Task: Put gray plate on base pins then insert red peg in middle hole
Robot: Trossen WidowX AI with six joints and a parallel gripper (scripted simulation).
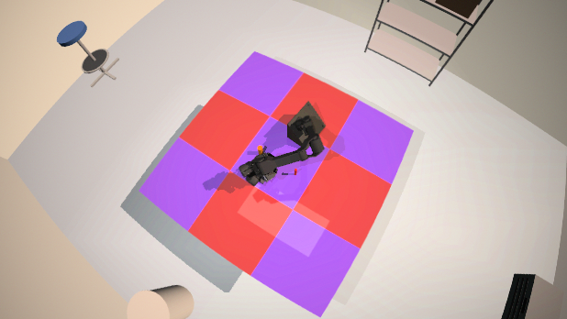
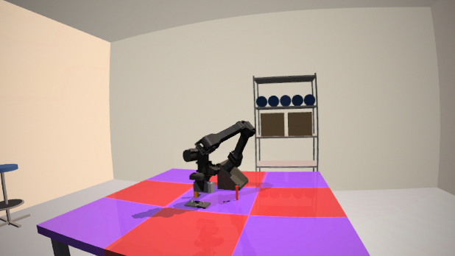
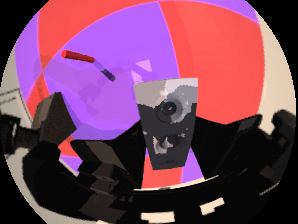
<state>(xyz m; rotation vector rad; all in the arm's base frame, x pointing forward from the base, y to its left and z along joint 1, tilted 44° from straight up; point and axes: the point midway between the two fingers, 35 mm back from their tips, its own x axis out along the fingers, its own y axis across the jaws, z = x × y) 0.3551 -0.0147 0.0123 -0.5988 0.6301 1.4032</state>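
My gripper tip is 1 cm past the dark flat base, 5 cm to the left of it and 8 cm above it. The rest, counted from my gripper tip: gray plate (3 cm above); red peg (13 cm behind, 13 cm to the left, 5 cm below); orange cylinder (12 cm behind, 11 cm to the right, 5 cm below).
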